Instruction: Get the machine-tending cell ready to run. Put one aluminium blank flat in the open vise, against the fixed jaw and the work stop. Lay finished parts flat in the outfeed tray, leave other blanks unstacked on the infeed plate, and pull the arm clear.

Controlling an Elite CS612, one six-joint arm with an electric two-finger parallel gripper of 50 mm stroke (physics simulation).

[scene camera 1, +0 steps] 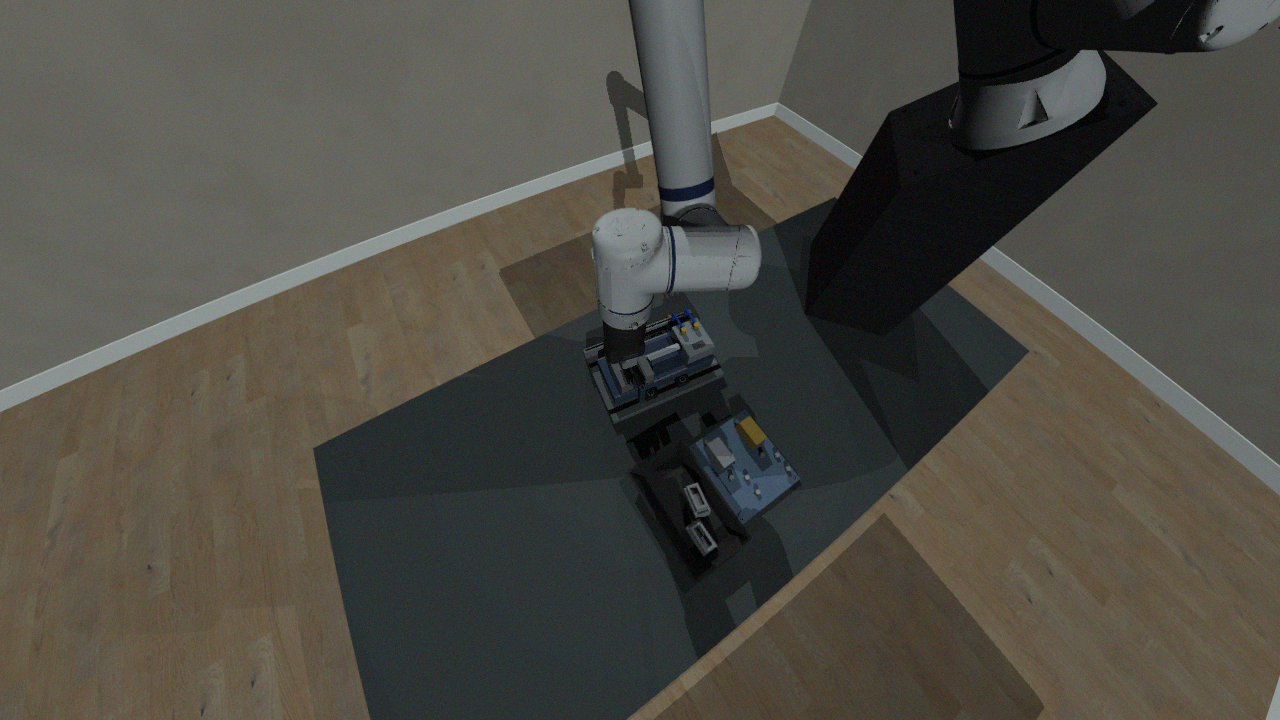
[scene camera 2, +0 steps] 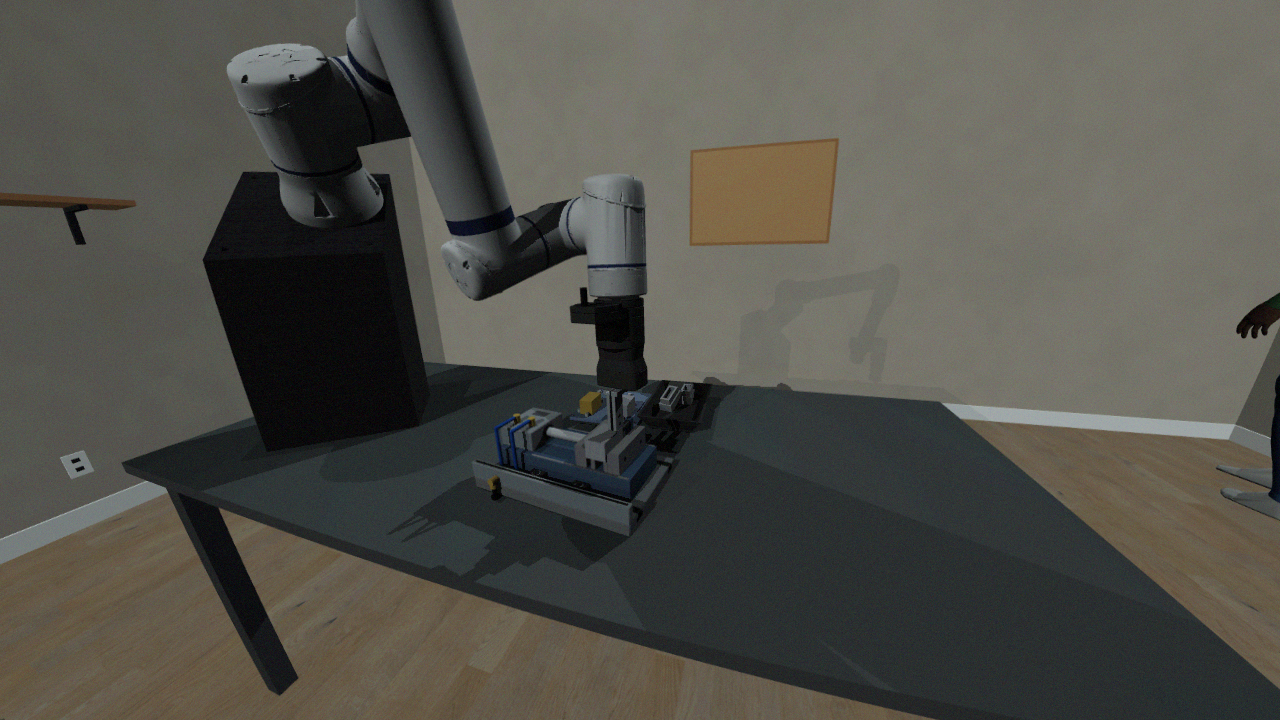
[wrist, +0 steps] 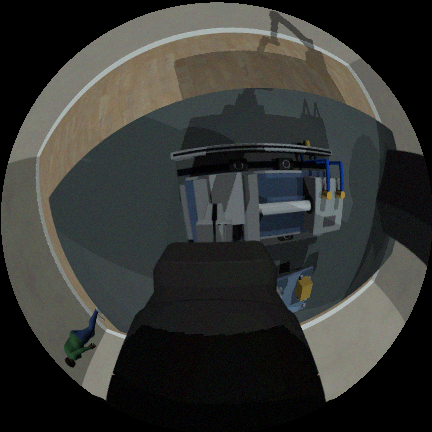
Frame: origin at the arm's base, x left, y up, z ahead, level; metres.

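Seen in the pictures: gripper, fingertip midpoint: [scene camera 1: 620,355] [scene camera 2: 616,427] [wrist: 214,212]; arm's base at its link origin: [scene camera 1: 1018,112] [scene camera 2: 336,202].
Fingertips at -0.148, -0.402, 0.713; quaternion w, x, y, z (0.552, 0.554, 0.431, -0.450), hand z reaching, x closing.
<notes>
Offsets run from my fingertips to a thing's middle, as dx, dy, dz. "pt": to the spot under its first point.
My gripper [scene camera 1: 637,372] [scene camera 2: 613,426] [wrist: 214,212] is shut and empty, pointing down at the jaw end of the blue vise @[+0.019, -0.069, -0.085] [scene camera 1: 666,379] [scene camera 2: 572,470] [wrist: 280,225]. A light grey blank @[-0.010, -0.022, -0.017] [wrist: 230,190] lies flat between the vise jaws, beside the fingertips; the gripper body hides its near end, and contact with the work stop cannot be told. The infeed plate @[+0.326, -0.115, -0.120] [scene camera 1: 729,497] carries a pale blank @[+0.280, -0.093, -0.081] [scene camera 1: 719,452] and a yellow block @[+0.282, -0.093, -0.171] [scene camera 1: 751,431] [scene camera 2: 589,402] [wrist: 304,289], lying apart. Two finished parts @[pt +0.326, -0.076, +0.024] [scene camera 1: 695,499] @[pt +0.389, -0.085, +0.054] [scene camera 1: 701,537] lie in the dark outfeed tray @[pt +0.327, -0.090, +0.099] [scene camera 1: 664,522], apart.
A grey rail @[-0.069, -0.084, -0.097] [scene camera 2: 554,497] [wrist: 250,150] borders the vise. Blue hoses @[pt -0.036, -0.032, -0.169] [scene camera 2: 513,443] [wrist: 335,162] with yellow fittings rise at its cylinder end. The black arm pedestal [scene camera 1: 939,205] [scene camera 2: 313,349] stands on the table. A person [wrist: 75,345] stands beyond the table.
</notes>
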